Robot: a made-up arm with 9 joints. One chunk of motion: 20 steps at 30 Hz.
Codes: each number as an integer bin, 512 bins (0 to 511) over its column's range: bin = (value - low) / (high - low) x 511, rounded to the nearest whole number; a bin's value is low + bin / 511 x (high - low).
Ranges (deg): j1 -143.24..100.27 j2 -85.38..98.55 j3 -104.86..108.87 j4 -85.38..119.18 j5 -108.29..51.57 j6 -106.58..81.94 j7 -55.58..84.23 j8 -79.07..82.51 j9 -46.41..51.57
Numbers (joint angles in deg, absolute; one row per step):
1: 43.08 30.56 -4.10 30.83 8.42 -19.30 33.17 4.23 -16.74
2: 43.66 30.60 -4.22 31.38 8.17 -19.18 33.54 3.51 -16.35
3: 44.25 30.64 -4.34 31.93 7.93 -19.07 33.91 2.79 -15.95
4: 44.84 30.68 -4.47 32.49 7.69 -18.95 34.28 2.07 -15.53
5: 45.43 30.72 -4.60 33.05 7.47 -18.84 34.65 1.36 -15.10
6: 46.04 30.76 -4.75 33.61 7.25 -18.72 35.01 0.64 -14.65
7: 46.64 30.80 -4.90 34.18 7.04 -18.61 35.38 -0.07 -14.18
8: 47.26 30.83 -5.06 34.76 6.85 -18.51 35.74 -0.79 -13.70
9: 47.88 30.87 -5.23 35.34 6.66 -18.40 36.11 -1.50 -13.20
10: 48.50 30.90 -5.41 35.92 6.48 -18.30 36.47 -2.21 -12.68
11: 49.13 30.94 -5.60 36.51 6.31 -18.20 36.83 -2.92 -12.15
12: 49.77 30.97 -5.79 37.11 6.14 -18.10 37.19 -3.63 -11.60
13: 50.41 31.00 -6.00 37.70 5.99 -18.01 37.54 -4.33 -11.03
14: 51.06 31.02 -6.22 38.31 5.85 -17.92 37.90 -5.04 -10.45
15: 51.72 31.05 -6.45 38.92 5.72 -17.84 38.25 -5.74 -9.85
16: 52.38 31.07 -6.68 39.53 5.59 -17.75 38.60 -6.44 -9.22
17: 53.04 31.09 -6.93 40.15 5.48 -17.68 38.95 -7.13 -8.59
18: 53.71 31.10 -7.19 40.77 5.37 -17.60 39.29 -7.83 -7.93
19: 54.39 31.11 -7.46 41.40 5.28 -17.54 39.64 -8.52 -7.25
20: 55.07 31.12 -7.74 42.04 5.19 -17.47 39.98 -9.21 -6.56
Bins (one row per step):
1: 391 322 241 290 373 237 324 263 155
2: 392 322 241 292 372 237 326 261 157
3: 393 322 240 293 372 237 327 259 159
4: 395 322 240 294 371 238 328 257 161
5: 396 323 240 296 370 238 330 254 163
6: 397 323 239 297 369 238 331 252 166
7: 398 323 239 299 369 238 332 250 168
8: 400 323 239 300 368 239 334 248 171
9: 401 323 238 302 367 239 335 245 173
10: 402 323 238 303 367 239 336 243 176
11: 404 323 237 304 366 240 338 241 179
12: 405 323 237 306 366 240 339 239 182
13: 406 323 236 307 365 240 340 236 185
14: 408 323 236 309 365 240 342 234 188
15: 409 323 235 311 364 241 343 232 191
16: 411 324 235 312 364 241 344 230 194
17: 412 324 234 314 364 241 346 228 197
18: 413 324 234 315 363 241 347 225 201
19: 415 324 233 317 363 241 348 223 204
20: 416 324 232 318 363 242 349 221 208

